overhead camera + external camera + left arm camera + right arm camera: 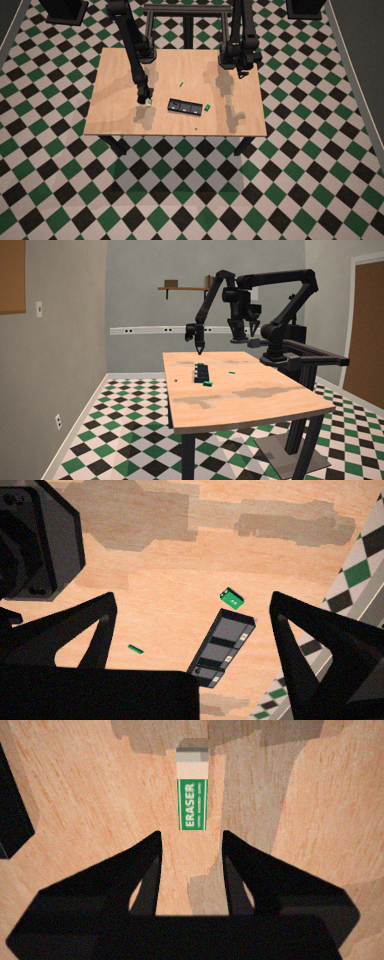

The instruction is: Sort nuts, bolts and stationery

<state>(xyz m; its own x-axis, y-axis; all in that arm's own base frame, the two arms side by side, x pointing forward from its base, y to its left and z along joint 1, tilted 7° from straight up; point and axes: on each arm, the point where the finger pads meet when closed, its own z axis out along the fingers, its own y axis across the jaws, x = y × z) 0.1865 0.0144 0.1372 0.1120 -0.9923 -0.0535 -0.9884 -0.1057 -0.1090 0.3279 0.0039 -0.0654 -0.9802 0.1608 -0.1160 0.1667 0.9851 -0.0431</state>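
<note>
My right hand is 80 mm above the eraser and 10 mm short of it. Also, from my right hand: green cylinder (220 mm to the left, 190 mm behind, 80 mm below); dark bin tray (270 mm to the left, 60 mm below, 20 mm ahead); bolt (190 mm to the left, 70 mm below, 10 mm behind).
</note>
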